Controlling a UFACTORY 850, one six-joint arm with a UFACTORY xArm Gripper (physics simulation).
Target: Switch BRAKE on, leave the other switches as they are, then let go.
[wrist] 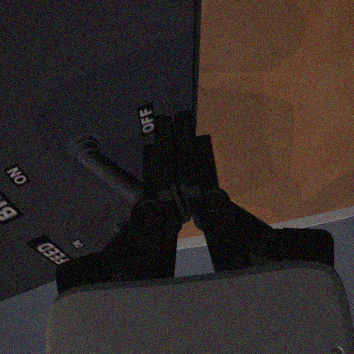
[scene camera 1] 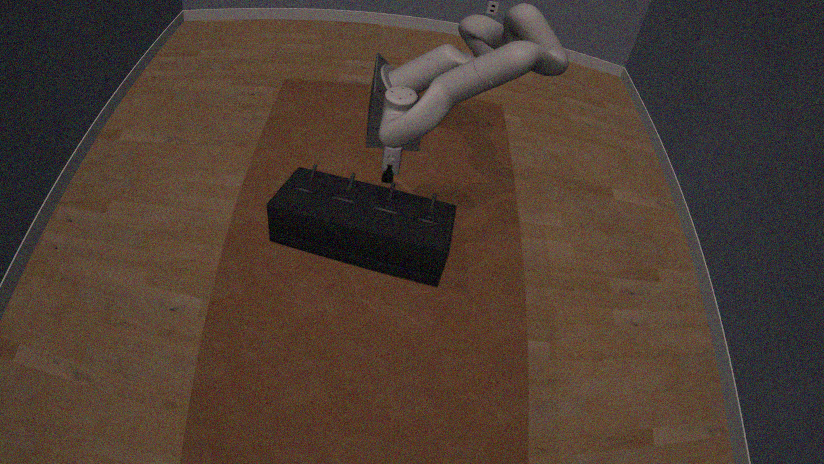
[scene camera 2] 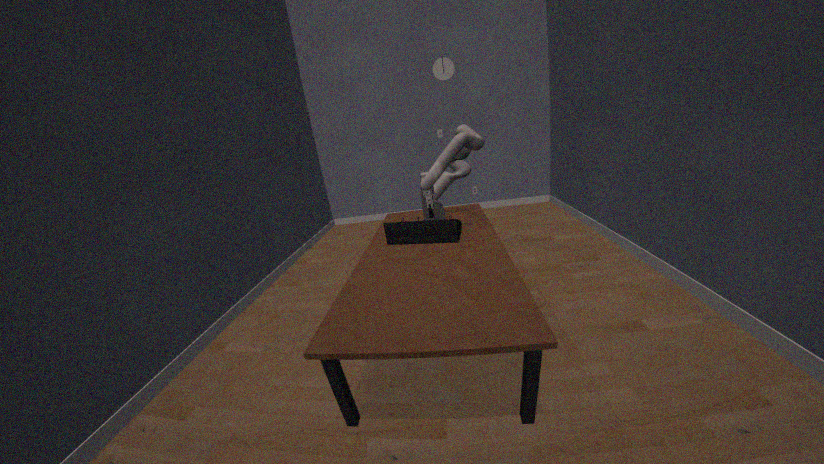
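A black switch box carries several upright levers. In the wrist view, a lever lies between an ON label and an OFF label, in line with the partly cut-off BRAKE label. It leans toward the OFF side, and its end is hidden behind a finger. My gripper is shut and empty. Its tips are beside the OFF label in the wrist view, by the box's arm-side edge. In scene camera 1 they are just behind the third lever from the left. Contact cannot be told.
The FEED label and its small ON label are at the lower left in the wrist view. Neighbouring levers stand on both sides of the BRAKE lever. The box stands on the wooden table, before the arm's base plate.
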